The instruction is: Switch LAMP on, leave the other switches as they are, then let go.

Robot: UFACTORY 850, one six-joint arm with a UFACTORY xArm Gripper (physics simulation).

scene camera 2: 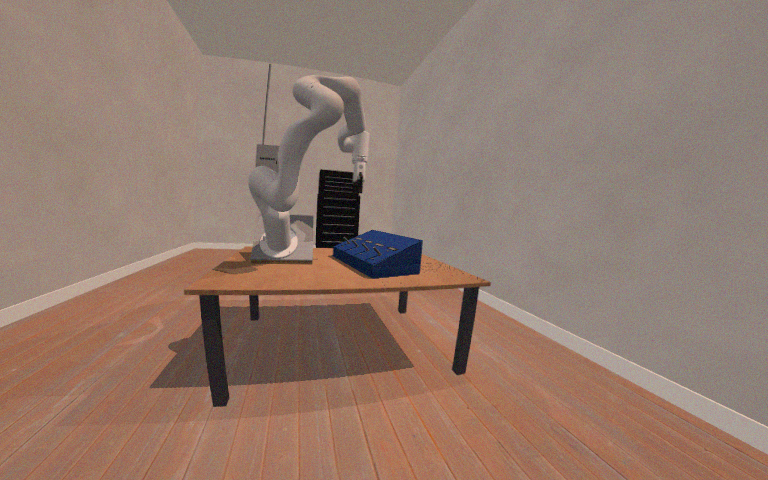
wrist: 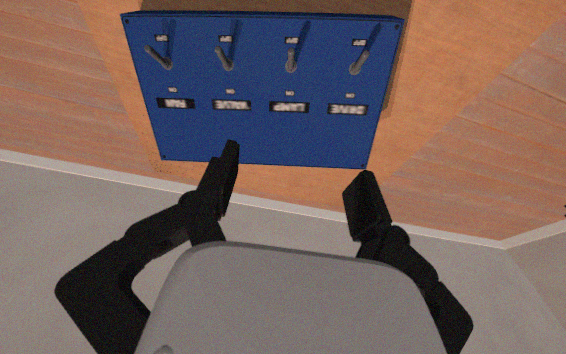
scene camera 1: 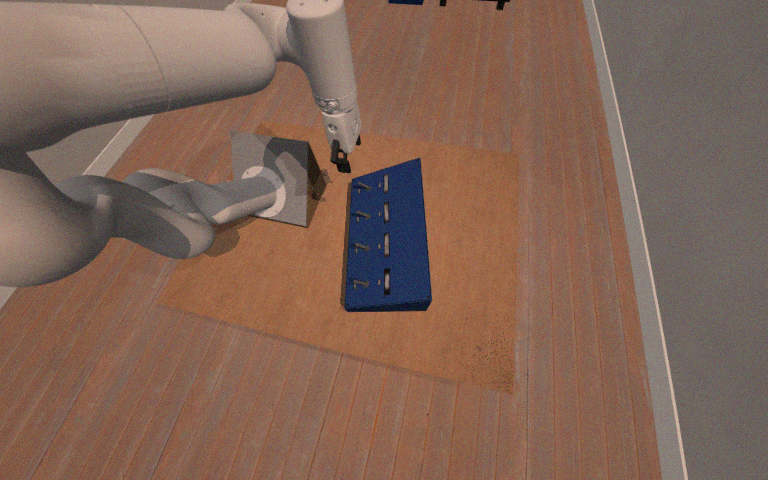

same spot on blue switch panel: [wrist: 321, 113] = [scene camera 1: 388, 194]
